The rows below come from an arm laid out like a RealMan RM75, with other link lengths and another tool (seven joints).
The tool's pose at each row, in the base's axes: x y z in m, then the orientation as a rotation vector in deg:
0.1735, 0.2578, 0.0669, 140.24, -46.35, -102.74
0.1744, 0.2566, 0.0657, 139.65, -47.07, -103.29
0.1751, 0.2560, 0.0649, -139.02, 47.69, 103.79
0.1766, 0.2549, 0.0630, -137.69, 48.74, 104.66
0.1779, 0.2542, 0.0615, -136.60, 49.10, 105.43
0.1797, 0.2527, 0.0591, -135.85, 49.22, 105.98
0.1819, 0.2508, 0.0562, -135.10, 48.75, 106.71
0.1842, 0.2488, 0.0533, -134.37, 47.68, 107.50
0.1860, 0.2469, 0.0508, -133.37, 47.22, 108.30
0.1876, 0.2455, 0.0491, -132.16, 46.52, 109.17
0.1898, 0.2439, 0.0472, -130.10, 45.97, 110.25
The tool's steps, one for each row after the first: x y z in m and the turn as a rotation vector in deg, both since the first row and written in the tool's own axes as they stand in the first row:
0.0017, 0.0003, -0.0007, 0.20, -0.50, 0.43
0.0028, 0.0003, -0.0013, 0.44, -1.01, 0.78
0.0053, 0.0001, -0.0023, 0.86, -1.99, 1.38
0.0072, -0.0002, -0.0031, 1.09, -2.84, 1.58
0.0103, -0.0004, -0.0043, 1.21, -3.45, 1.64
0.0141, -0.0005, -0.0058, 1.12, -4.16, 1.39
0.0180, -0.0005, -0.0074, 0.88, -4.92, 0.77
0.0214, -0.0003, -0.0087, 0.88, -5.80, 0.48
0.0238, -0.0002, -0.0100, 0.91, -6.85, 0.02
0.0266, -0.0003, -0.0117, 1.30, -8.45, -0.48

